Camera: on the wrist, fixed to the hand. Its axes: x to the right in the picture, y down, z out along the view.
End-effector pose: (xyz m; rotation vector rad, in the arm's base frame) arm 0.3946 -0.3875 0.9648 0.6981 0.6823 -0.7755
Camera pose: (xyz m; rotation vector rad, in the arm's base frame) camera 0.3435 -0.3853 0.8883 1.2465 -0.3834 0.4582
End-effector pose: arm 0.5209 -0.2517 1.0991 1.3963 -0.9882 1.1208
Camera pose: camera 0.5811 -0.1840 1.1155 -0.7901 1.8607 -2.0274
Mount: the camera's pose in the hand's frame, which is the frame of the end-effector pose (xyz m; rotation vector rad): 0.0298 -0.0625 -0.0606 0.4748 -0.2512 1.5551
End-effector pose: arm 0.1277 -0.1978 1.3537 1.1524 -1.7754 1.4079
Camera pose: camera 0.1660 -0.1515 1.4233 0.1200 1.7640 -1.7173
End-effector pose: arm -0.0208 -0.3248 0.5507 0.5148 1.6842 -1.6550
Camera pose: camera -0.0979 -0.2778 0.5683 1.3070 0.2883 -0.7752
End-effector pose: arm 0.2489 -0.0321 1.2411 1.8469 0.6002 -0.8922
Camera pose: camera 0.2410 0.0496 1.1995 1.8477 -1.2089 -0.1294
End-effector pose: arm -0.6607 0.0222 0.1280 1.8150 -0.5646 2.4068
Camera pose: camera -0.7077 0.0957 0.1572 -0.8373 0.8432 -1.2024
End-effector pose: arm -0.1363 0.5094 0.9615 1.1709 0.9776 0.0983
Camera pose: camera -0.1852 0.5422 0.8908 2.0891 -0.3483 0.9559
